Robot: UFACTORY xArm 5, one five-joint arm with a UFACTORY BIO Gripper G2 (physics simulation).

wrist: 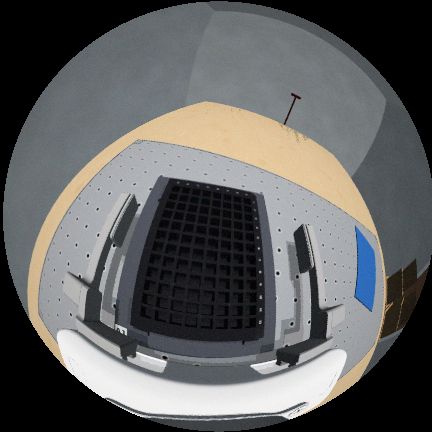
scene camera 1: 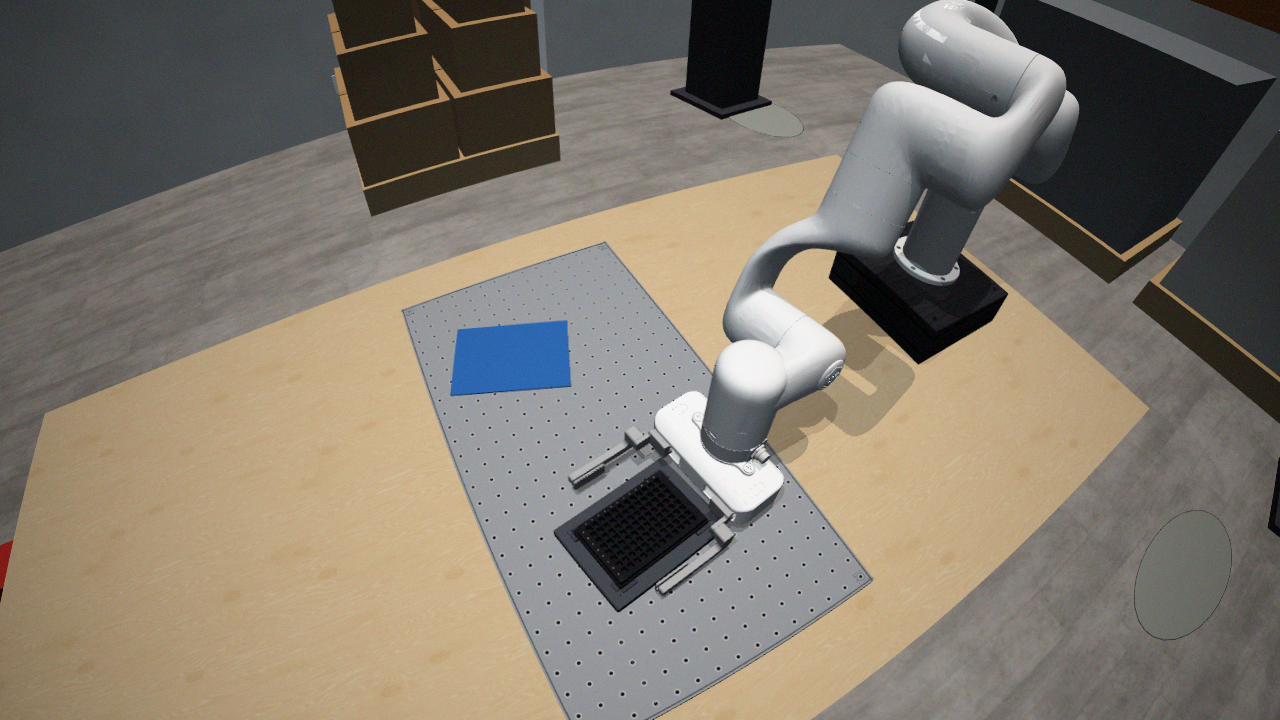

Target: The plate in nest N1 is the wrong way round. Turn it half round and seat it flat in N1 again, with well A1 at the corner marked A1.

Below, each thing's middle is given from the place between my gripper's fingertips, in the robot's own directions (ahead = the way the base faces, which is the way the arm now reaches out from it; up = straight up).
Labels:
My hand is 3 cm past the black well plate (scene camera 1: 626, 538) and 1 cm to the right of it. Round my hand: flat blue rectangle (scene camera 1: 531, 356): 5 cm behind, 32 cm to the right, 2 cm below; dark grey nest N1 (scene camera 1: 674, 559): 3 cm behind, 1 cm to the left, 2 cm below.

